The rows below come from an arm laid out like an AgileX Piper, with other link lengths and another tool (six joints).
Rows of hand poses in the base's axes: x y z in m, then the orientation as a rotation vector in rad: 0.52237 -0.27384 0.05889 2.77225 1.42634 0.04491; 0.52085 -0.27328 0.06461 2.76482 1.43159 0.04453; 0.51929 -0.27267 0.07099 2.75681 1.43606 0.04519; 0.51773 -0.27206 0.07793 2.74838 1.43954 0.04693; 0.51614 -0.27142 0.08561 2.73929 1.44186 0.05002; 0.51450 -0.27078 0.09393 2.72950 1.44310 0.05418; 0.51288 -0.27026 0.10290 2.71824 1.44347 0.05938; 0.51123 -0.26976 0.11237 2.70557 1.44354 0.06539; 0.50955 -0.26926 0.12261 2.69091 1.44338 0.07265; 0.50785 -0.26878 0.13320 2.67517 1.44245 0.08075; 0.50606 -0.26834 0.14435 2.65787 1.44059 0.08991; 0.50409 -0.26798 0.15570 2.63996 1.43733 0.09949; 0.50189 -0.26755 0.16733 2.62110 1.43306 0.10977; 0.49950 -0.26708 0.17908 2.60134 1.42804 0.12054; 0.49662 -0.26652 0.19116 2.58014 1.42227 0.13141; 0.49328 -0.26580 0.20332 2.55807 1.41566 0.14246; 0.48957 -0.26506 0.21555 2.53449 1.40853 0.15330; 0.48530 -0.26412 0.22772 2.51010 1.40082 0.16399
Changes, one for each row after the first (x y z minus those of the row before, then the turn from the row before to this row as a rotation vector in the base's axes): -0.00152 0.00056 0.00572 -0.00392 -0.00172 0.00512; -0.00156 0.00061 0.00638 -0.00435 -0.00271 0.00486; -0.00156 0.00061 0.00694 -0.00472 -0.00370 0.00443; -0.00159 0.00064 0.00768 -0.00526 -0.00500 0.00399; -0.00164 0.00064 0.00832 -0.00589 -0.00614 0.00360; -0.00162 0.00052 0.00897 -0.00703 -0.00755 0.00355; -0.00165 0.00050 0.00947 -0.00796 -0.00868 0.00383; -0.00168 0.00050 0.01024 -0.00917 -0.01029 0.00433; -0.00170 0.00048 0.01059 -0.00999 -0.01143 0.00425; -0.00179 0.00044 0.01115 -0.01115 -0.01294 0.00423; -0.00197 0.00036 0.01135 -0.01195 -0.01383 0.00364; -0.00220 0.00043 0.01163 -0.01277 -0.01494 0.00339; -0.00239 0.00047 0.01175 -0.01350 -0.01584 0.00327; -0.00288 0.00056 0.01208 -0.01478 -0.01677 0.00329; -0.00334 0.00072 0.01216 -0.01561 -0.01754 0.00309; -0.00371 0.00074 0.01223 -0.01696 -0.01828 0.00325; -0.00427 0.00094 0.01217 -0.01775 -0.01878 0.00318
